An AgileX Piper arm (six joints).
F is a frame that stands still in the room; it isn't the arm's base.
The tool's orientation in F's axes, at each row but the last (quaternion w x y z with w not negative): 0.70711 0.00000 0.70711 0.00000; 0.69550 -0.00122 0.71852 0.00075; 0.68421 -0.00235 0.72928 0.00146; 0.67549 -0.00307 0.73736 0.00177; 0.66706 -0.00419 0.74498 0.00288; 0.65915 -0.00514 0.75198 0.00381; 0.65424 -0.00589 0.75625 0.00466; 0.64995 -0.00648 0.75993 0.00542; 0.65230 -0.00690 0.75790 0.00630; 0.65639 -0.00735 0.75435 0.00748
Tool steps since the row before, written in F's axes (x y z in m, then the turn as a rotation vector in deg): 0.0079 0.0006 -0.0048 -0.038 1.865 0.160; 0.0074 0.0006 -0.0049 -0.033 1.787 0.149; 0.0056 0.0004 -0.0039 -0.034 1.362 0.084; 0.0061 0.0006 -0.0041 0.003 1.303 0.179; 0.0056 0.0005 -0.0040 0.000 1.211 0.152; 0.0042 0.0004 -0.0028 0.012 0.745 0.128; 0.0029 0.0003 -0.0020 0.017 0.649 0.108; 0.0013 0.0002 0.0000 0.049 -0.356 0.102; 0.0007 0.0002 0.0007 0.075 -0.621 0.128; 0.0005 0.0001 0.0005 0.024 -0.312 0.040
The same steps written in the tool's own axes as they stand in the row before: 0.0048 0.0006 0.0079 -0.160 1.865 -0.038; 0.0047 0.0006 0.0076 -0.149 1.787 -0.033; 0.0035 0.0004 0.0058 -0.084 1.362 -0.032; 0.0035 0.0006 0.0064 -0.181 1.303 -0.004; 0.0034 0.0004 0.0060 -0.154 1.211 -0.005; 0.0022 0.0003 0.0045 -0.130 0.745 0.004; 0.0016 0.0003 0.0032 -0.111 0.649 0.011; -0.0002 0.0002 0.0013 -0.107 -0.357 0.027; -0.0008 0.0002 0.0006 -0.136 -0.622 0.044; -0.0006 0.0001 0.0004 -0.043 -0.312 0.012
